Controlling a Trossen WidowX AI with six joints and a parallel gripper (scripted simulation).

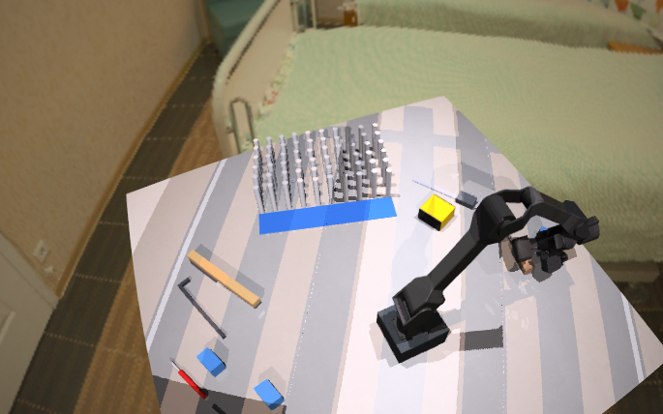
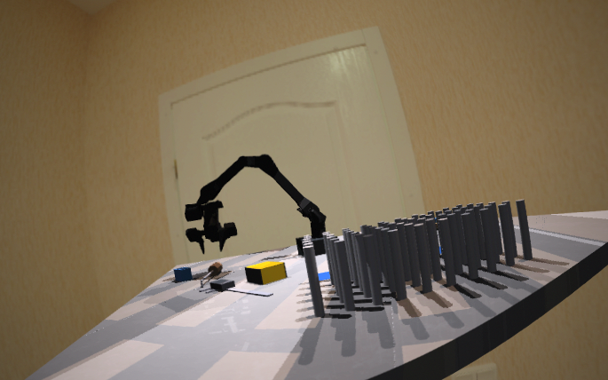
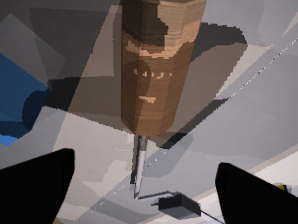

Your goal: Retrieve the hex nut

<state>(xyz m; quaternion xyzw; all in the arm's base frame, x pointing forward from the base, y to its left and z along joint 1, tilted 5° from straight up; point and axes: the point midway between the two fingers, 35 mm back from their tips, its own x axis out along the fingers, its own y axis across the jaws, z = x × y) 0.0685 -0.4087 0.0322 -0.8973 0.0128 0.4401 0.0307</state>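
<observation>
Now: the brown-handled tool 100 mm ahead of my gripper tip, 70 mm below it and 10 mm to the right of it. Also, from my gripper tip: blue taped strip (480 mm to the left, 360 mm ahead, 80 mm below); then hex nut (540 mm to the left, 530 mm ahead, 80 mm below); then red-handled tool (980 mm to the left, 70 mm below, 30 mm behind).
</observation>
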